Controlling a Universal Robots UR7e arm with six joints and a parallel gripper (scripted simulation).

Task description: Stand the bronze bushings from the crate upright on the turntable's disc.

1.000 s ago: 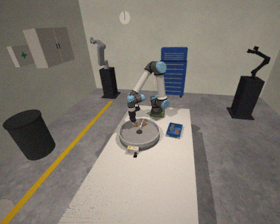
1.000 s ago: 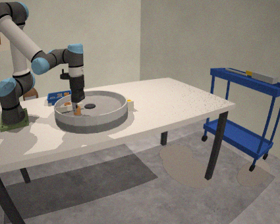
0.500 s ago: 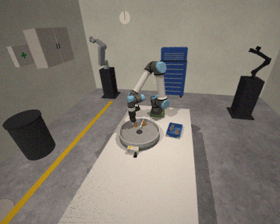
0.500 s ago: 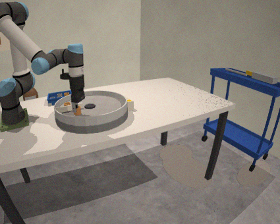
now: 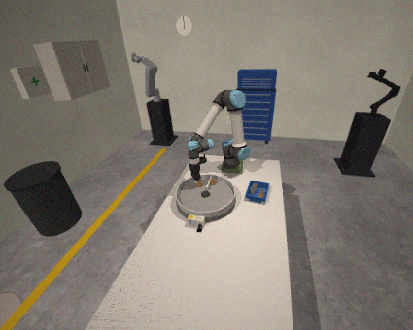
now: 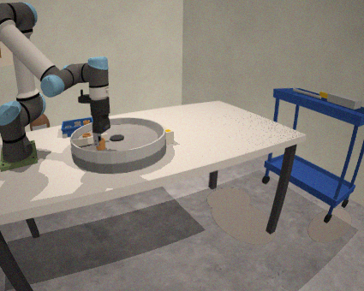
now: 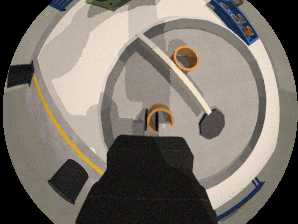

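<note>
My hand is 30 mm past the blue crate, 430 mm to the right of it and 70 mm above it. Round my hand: grey turntable (100 mm ahead, 70 mm to the left, 40 mm below).
</note>
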